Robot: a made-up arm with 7 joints.
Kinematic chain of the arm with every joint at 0, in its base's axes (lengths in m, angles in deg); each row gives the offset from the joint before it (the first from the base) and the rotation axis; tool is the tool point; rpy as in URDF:
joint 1: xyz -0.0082 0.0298 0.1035 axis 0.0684 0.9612 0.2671
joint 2: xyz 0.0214 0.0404 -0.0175 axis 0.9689 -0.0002 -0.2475
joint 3: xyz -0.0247 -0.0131 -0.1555 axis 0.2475 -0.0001 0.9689
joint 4: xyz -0.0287 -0.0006 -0.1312 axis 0.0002 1 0
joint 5: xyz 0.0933 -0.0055 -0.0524 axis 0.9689 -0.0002 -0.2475
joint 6: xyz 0.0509 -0.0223 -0.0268 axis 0.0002 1 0
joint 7: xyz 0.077 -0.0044 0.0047 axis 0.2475 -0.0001 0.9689
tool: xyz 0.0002 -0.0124 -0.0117 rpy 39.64 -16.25 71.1
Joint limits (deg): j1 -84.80..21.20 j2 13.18..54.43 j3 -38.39..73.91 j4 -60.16..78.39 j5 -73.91..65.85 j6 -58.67..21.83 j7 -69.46..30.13
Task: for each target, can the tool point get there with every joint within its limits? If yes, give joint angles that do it. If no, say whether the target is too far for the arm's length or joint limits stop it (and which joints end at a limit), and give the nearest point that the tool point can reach.
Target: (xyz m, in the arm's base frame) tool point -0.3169 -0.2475 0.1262
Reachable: no: joint limits stop it (at a limit: joint 1, joint 2, joint 3, joint 4, joint 6, joint 7) | nearest point -0.0365 -0.0241 -0.0723 | short by 0.410 m
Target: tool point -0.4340 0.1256 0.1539
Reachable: no: joint limits stop it (at a limit: joint 1, joint 2, joint 3, joint 4, joint 5, joint 6, joint 7) | nearest point -0.0653 0.1683 0.0132 | short by 0.397 m
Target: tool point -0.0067 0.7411 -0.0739
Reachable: no: too far | nearest point -0.0145 0.5525 -0.0837 | short by 0.189 m
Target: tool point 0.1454 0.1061 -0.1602
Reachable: yes | joints -2.33 45.62 -29.66 -25.68 -43.35 -21.89 -4.90
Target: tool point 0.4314 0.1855 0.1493
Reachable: yes | joints -66.85 28.58 31.04 13.49 -61.06 4.02 11.55
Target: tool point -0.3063 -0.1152 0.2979
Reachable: no: joint limits stop it (at a limit: joint 1, joint 2, joint 3, joint 4, joint 5, joint 7) | nearest point 0.1153 -0.0750 0.1589 | short by 0.446 m
